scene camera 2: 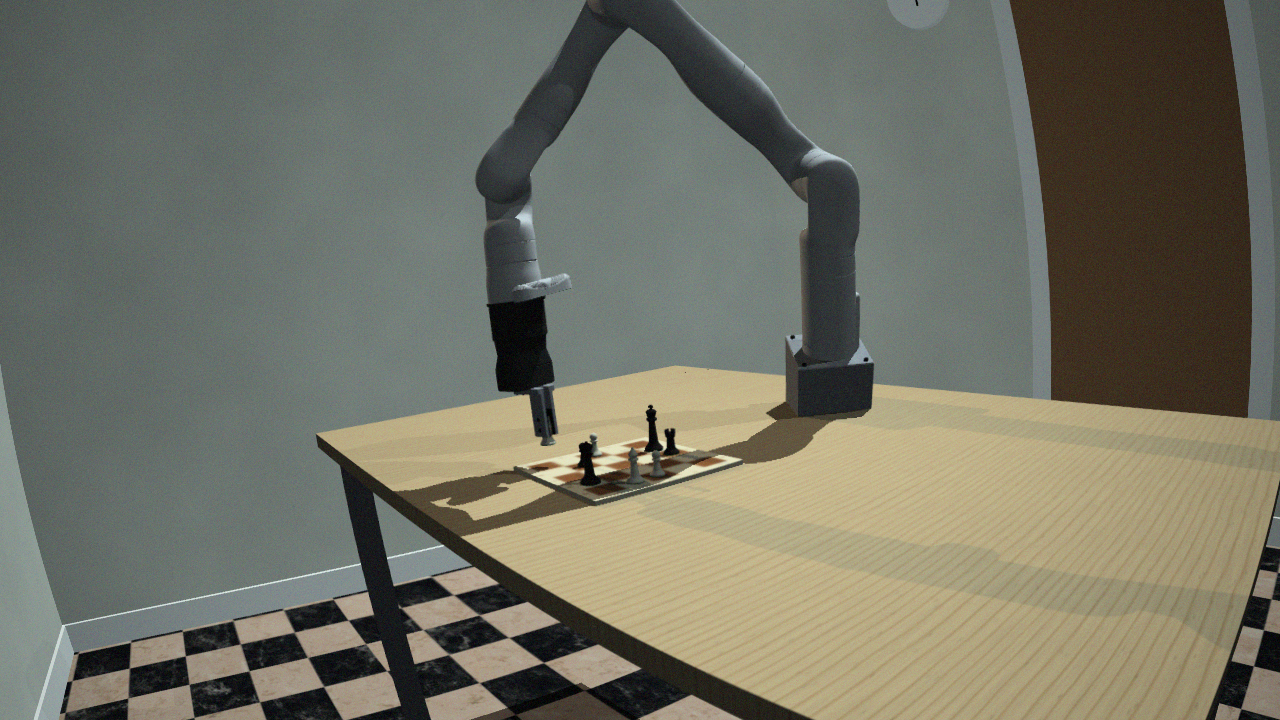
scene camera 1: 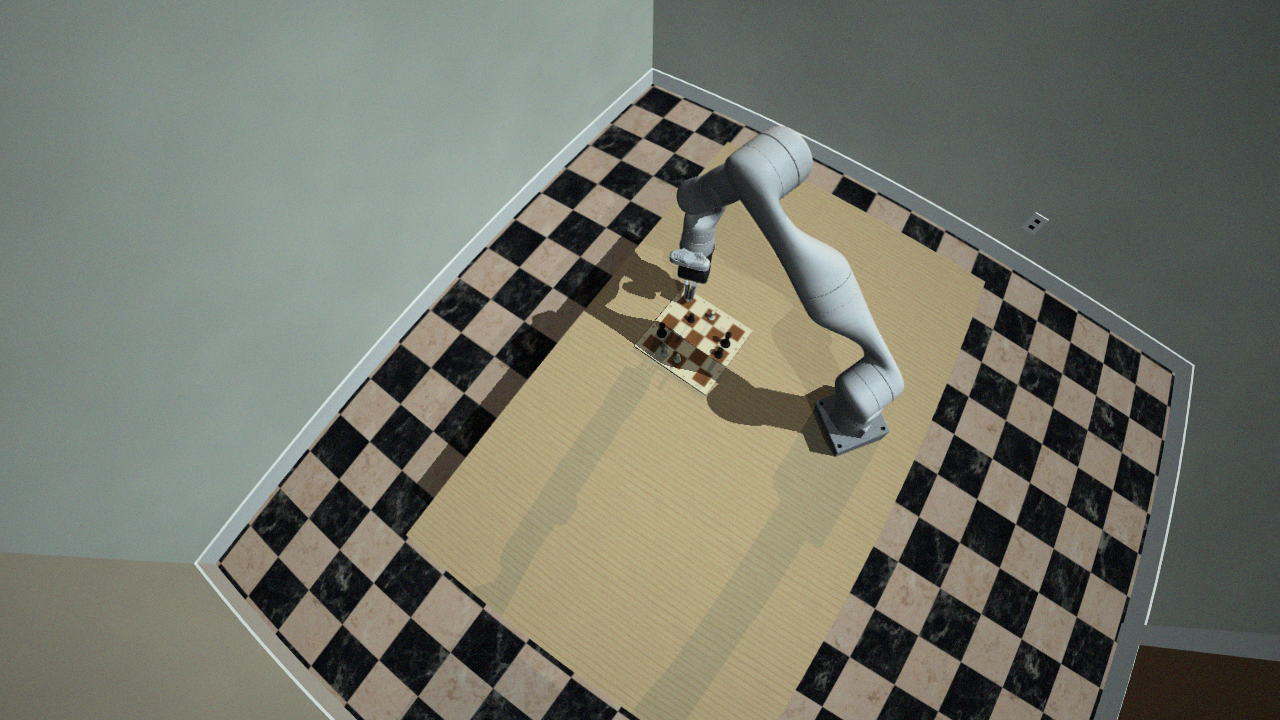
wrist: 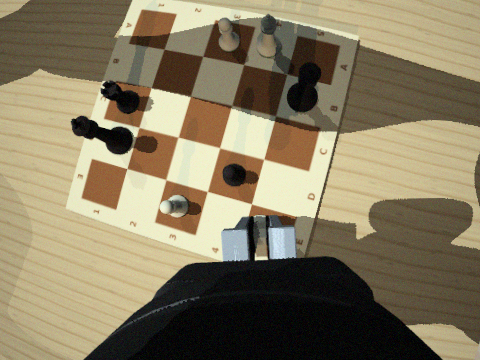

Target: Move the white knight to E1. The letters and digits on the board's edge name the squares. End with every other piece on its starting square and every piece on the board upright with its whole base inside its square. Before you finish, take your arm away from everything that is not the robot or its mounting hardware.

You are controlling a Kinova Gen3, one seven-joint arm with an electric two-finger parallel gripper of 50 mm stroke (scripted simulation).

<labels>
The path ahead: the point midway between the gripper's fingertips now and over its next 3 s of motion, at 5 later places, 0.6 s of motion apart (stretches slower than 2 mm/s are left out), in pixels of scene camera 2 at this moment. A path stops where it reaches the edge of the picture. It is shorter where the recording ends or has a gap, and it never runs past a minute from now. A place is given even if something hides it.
My gripper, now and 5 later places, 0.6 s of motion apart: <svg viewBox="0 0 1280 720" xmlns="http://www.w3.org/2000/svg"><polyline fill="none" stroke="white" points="546,435 535,385 584,380 632,365 628,380 633,425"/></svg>
</labels>
